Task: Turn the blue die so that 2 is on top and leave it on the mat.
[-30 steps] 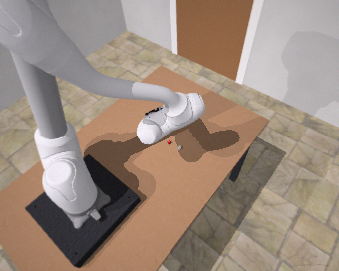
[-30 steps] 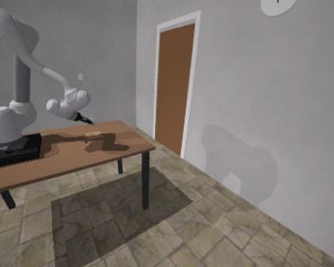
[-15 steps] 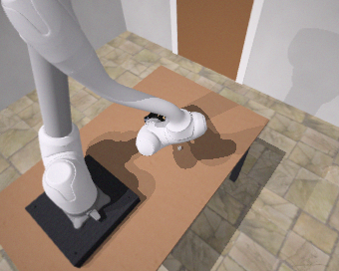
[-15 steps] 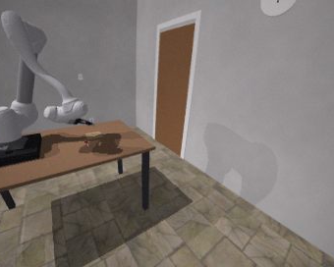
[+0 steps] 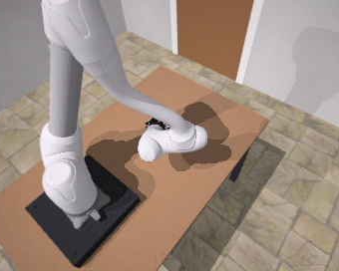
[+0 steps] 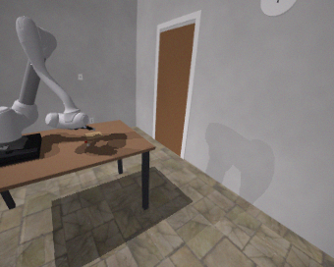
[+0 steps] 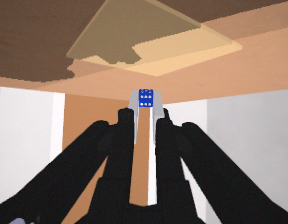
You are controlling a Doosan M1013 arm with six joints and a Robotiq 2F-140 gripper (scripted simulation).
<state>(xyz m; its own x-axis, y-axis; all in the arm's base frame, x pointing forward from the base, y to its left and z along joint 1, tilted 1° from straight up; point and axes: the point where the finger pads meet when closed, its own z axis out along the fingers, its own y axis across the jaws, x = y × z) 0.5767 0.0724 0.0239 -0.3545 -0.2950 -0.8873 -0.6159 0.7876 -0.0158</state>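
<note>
The tan mat lies 7 cm below my hand, 1 cm to the left of it and 1 cm ahead of it. The rest, counted from my hand: blue die 2 cm below, 2 cm ahead, 1 cm to the left; white die 19 cm to the right, 6 cm below, 6 cm behind; red die 12 cm to the right, 7 cm behind, 6 cm below.
</note>
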